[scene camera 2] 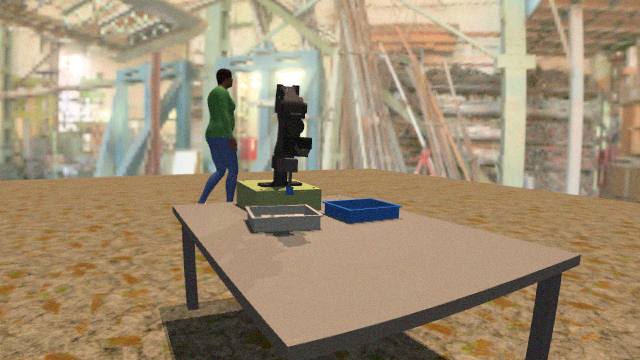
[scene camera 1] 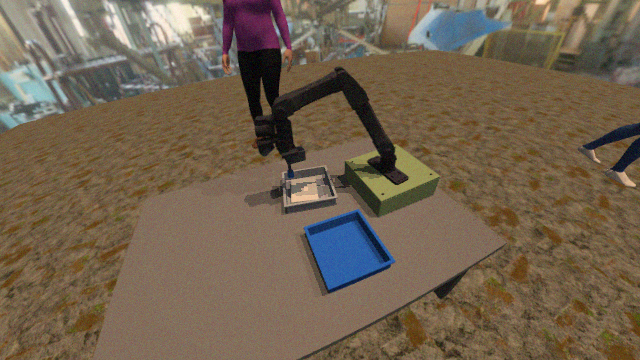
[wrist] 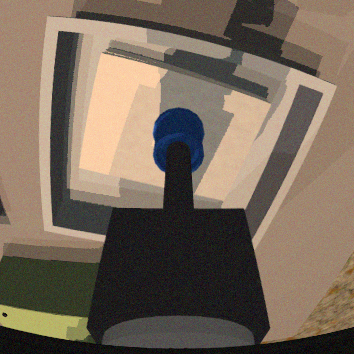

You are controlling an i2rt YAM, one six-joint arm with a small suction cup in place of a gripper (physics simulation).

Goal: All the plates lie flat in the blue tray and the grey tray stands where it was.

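Frame: origin at the arm's base, x ahead, y left, z up, level; millimetres.
Where they show: hand, tool point: (scene camera 2: pixel 289 194) (scene camera 1: pixel 290 176) (wrist: pixel 177 130); arm's base, link origin: (scene camera 2: pixel 280 185) (scene camera 1: pixel 386 170).
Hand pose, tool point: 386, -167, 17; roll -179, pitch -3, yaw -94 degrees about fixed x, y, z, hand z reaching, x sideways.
Things, the pixels of their centre, and the offset from my tool point, as dx, dy, dz. Level surfaces: height alone.
- grey tray, body centre: (wrist: pixel 170 151) (scene camera 2: pixel 282 217) (scene camera 1: pixel 307 187) -67, +6, -93
- pale beige square plate, body centre: (wrist: pixel 170 133) (scene camera 1: pixel 304 189) -48, +6, -94
- blue tray, body centre: (scene camera 1: pixel 345 247) (scene camera 2: pixel 361 209) -47, +362, -93
- table, surface height: dz -118
The grey tray (scene camera 1: pixel 311 204) (scene camera 2: pixel 285 223) (wrist: pixel 44 125) stands upright on the table. A pale beige square plate (scene camera 1: pixel 305 191) (wrist: pixel 100 130) lies inside it. Thin edge lines along one side of it show in the wrist view; how many plates are stacked there I cannot tell. The blue tray (scene camera 1: pixel 350 252) (scene camera 2: pixel 370 216) stands apart from the grey tray, its floor bare in scene camera 1. My gripper, a blue suction cup (scene camera 1: pixel 290 174) (scene camera 2: pixel 289 190) (wrist: pixel 178 135), is open with nothing on it, above the grey tray. It hides part of the plate in the wrist view.
The arm stands on a green block (scene camera 1: pixel 407 199) (scene camera 2: pixel 250 195) (wrist: pixel 50 280) beside the trays, on the table (scene camera 1: pixel 210 265) (scene camera 2: pixel 400 270). A person in purple (scene camera 1: pixel 256 25) stands behind the table. A person in green (scene camera 2: pixel 220 112) stands behind it in scene camera 2.
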